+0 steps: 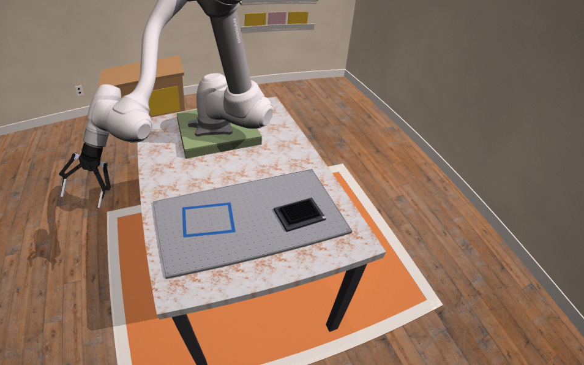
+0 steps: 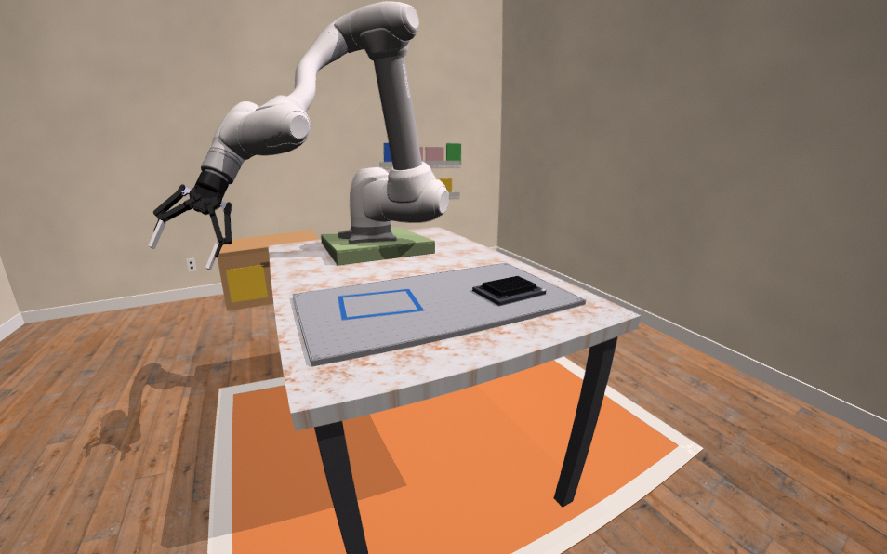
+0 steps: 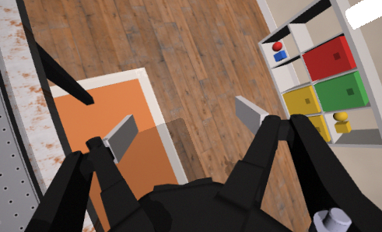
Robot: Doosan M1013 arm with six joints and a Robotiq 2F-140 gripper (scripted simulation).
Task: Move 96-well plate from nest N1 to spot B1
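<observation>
My hand is 20 mm past the black 96-well plate, 810 mm to the right of it and 150 mm above it. The rest, counted from my hand: dark plate nest 20 mm behind, 810 mm to the left, 160 mm below.
</observation>
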